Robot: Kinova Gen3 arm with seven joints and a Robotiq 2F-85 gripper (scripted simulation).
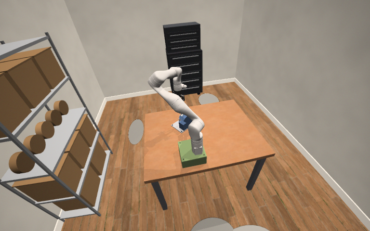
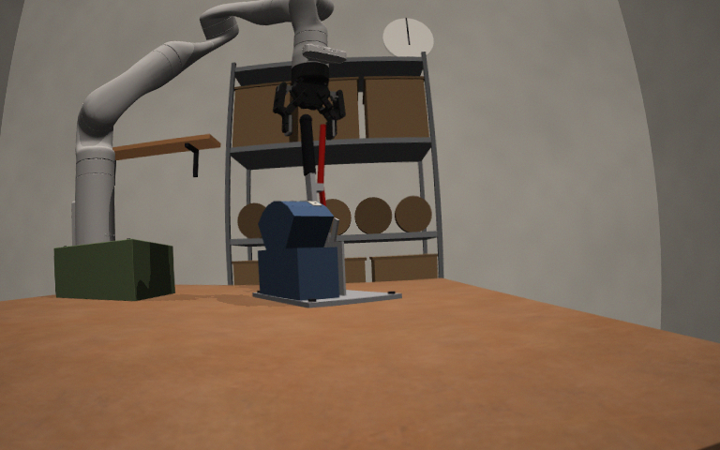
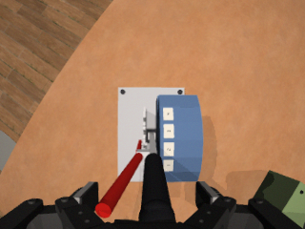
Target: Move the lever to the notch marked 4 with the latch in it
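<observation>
My hand is 110 mm above the red bar and 20 mm short of it.
</observation>
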